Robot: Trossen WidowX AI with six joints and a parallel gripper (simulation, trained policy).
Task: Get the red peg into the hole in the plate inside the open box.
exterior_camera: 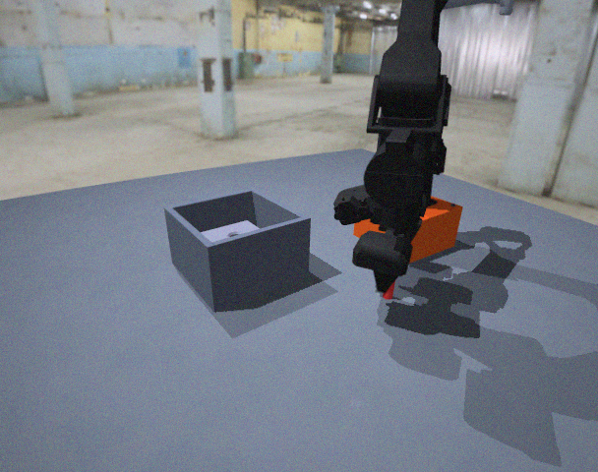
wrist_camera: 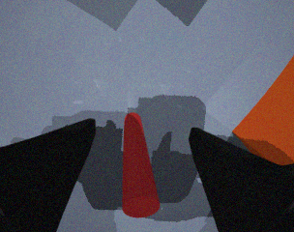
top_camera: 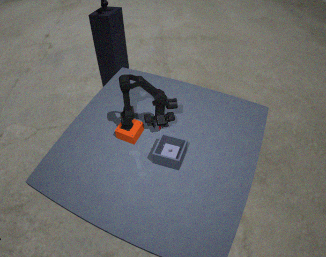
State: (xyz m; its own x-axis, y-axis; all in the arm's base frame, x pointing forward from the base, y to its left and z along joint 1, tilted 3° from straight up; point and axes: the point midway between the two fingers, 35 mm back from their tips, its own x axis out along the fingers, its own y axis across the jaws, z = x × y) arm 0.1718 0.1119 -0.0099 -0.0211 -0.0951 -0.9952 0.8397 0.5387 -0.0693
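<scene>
My gripper tip is now 15 cm short of the pale plate, 17 cm to the left of it and 2 cm below it. Round my gripper tip: red peg: 1 cm to the left, 1 cm above; then grey box: 15 cm ahead, 17 cm to the right.
</scene>
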